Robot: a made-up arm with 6 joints.
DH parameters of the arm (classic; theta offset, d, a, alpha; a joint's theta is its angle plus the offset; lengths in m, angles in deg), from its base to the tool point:
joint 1: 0 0.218 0 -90
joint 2: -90 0 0.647 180
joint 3: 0 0 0 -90
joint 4: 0 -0.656 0 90
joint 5: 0 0.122 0 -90
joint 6: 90 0 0 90
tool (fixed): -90 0 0 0
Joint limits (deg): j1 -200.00..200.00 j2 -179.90..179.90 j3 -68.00..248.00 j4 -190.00..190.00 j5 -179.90..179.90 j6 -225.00..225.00
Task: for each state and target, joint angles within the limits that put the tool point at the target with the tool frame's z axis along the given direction. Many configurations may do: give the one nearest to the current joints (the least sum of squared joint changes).
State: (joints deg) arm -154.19 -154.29 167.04 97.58 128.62 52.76
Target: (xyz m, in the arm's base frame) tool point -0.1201 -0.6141 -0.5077 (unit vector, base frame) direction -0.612 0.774 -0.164
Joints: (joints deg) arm -106.28 -176.73 167.04 117.80 138.27 40.96
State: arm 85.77 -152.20 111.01 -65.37 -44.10 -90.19
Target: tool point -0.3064 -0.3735 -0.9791 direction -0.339 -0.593 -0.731
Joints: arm 50.97 -147.04 122.16 -91.32 -80.39 -41.37
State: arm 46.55 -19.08 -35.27 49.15 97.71 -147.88
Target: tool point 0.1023 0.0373 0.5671 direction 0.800 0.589 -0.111
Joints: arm 49.16 -61.53 -67.53 64.25 78.29 -174.99
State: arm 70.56 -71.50 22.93 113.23 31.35 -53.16
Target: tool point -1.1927 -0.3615 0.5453 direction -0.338 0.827 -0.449
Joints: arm 19.65 -86.48 58.70 119.76 21.04 -51.54
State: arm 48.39 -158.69 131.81 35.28 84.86 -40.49
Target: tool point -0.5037 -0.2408 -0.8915 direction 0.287 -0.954 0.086
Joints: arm 12.94 -135.26 126.38 2.82 87.67 -84.56
